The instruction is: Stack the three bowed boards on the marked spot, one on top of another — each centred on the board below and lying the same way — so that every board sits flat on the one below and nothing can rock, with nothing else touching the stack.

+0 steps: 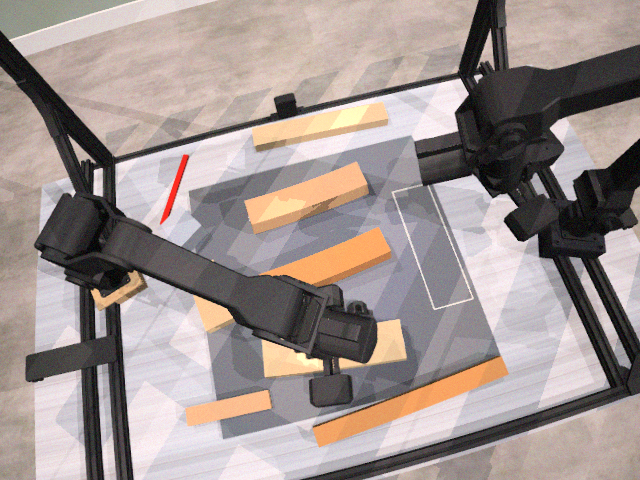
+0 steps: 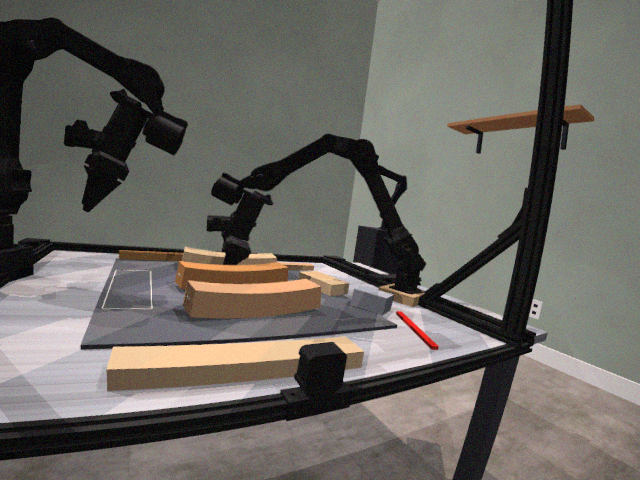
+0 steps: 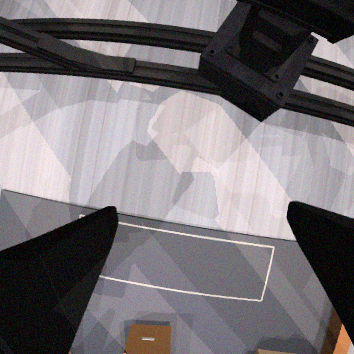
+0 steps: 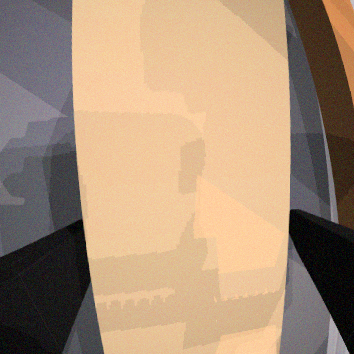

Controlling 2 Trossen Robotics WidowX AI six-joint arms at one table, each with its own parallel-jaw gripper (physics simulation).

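Frame: origin at the left arm's base, x ahead, y left, z up, level; metres.
Where they show: left gripper, fingertip midpoint: (image 1: 499, 198) (image 2: 84, 207) (image 3: 202, 212); right gripper, fingertip midpoint: (image 4: 198, 219); left arm's base at its link origin: (image 1: 577, 224) (image 3: 263, 44); right arm's base at its link origin: (image 1: 111, 276) (image 2: 405, 289).
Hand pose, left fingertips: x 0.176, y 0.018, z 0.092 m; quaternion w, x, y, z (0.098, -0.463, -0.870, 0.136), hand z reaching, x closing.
Things, the pixels of their centre, and the offset from my left fingertips. "*": a spot on its surface instead. Level surfaces: height alone.
- mat at its surface level: 0.143 m down
- long orange board at a spot on its surface: (image 1: 413, 400) * 0.100 m ahead, 0.320 m left, 0.125 m down
- small orange board at a spot on its surface: (image 1: 227, 408) * 0.406 m ahead, 0.380 m left, 0.128 m down
- pale block at the middle of its body: (image 1: 211, 295) (image 2: 322, 282) 0.481 m ahead, 0.190 m left, 0.130 m down
- grey block at the middle of its body: (image 1: 182, 230) (image 2: 372, 299) 0.574 m ahead, 0.068 m left, 0.127 m down
- red stick at the middle of its body: (image 2: 414, 328) (image 1: 175, 188) 0.632 m ahead, 0.034 m right, 0.146 m down
Three bowed boards lie apart on the grey mat: a light-brown one (image 1: 305, 198) (image 2: 253, 299), an orange one (image 1: 330, 258) (image 2: 232, 273) (image 3: 148, 345), and a pale one (image 1: 390, 338) (image 2: 201, 255) (image 4: 185, 165) beneath the right arm. The marked spot, a white outline (image 1: 453, 303) (image 2: 151, 289) (image 3: 267, 274), holds no board. My right gripper (image 2: 232, 261) (image 4: 198, 219) is open and low, its fingers on either side of the pale bowed board; whether they touch it I cannot tell. My left gripper (image 2: 87, 209) (image 3: 202, 212) is open and empty, high above the table near the marked spot.
A long pale board (image 1: 320, 124) (image 2: 206, 361) lies behind the mat (image 1: 372, 149). A long orange board (image 1: 413, 400) lies along its front edge. A small orange board (image 1: 227, 408), a pale block (image 1: 209, 315), a grey block (image 2: 372, 300) and a red stick (image 1: 174, 188) (image 2: 416, 330) lie around.
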